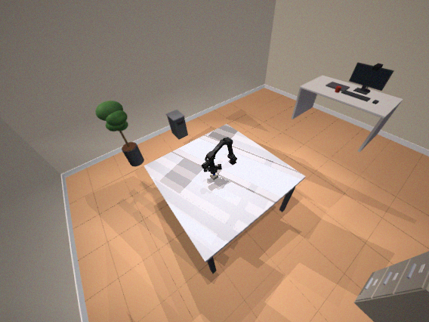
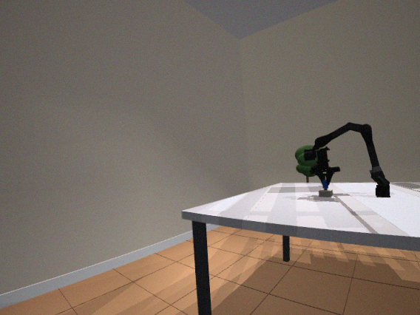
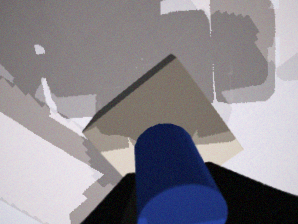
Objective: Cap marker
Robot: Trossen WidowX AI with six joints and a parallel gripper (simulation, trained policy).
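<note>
Now: the blue cap 10 mm above my gripper tip. From my gripper tip the other things lie so: holder block 50 mm below.
</note>
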